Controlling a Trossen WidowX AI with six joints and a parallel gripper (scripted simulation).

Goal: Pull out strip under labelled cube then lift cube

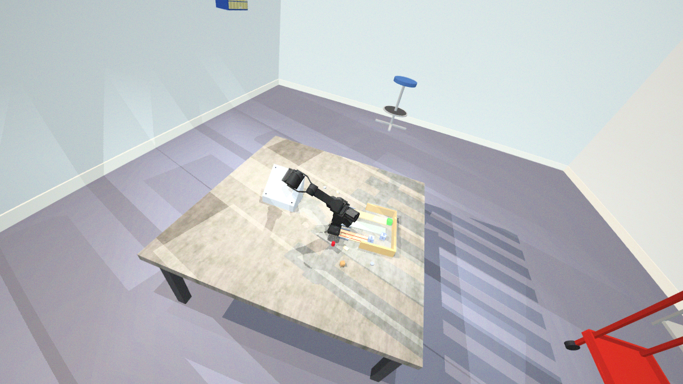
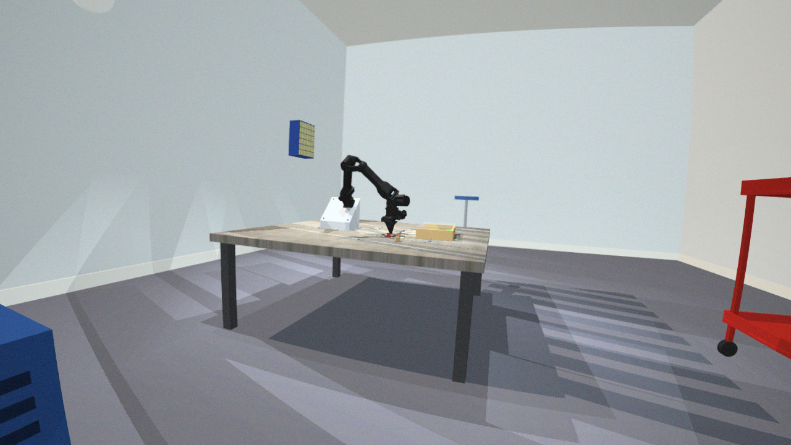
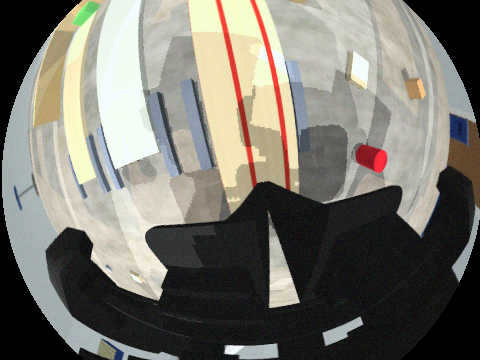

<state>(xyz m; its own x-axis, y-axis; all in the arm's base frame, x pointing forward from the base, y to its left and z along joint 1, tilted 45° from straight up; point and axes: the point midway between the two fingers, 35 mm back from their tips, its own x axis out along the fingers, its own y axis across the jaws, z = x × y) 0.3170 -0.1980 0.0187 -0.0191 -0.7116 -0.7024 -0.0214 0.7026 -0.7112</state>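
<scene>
Right now the red piece is 90 mm to the right of my gripper tip, 10 mm ahead of it and 10 mm above it. Round my gripper tip: tan cube 190 mm to the right, 90 mm ahead.
</scene>
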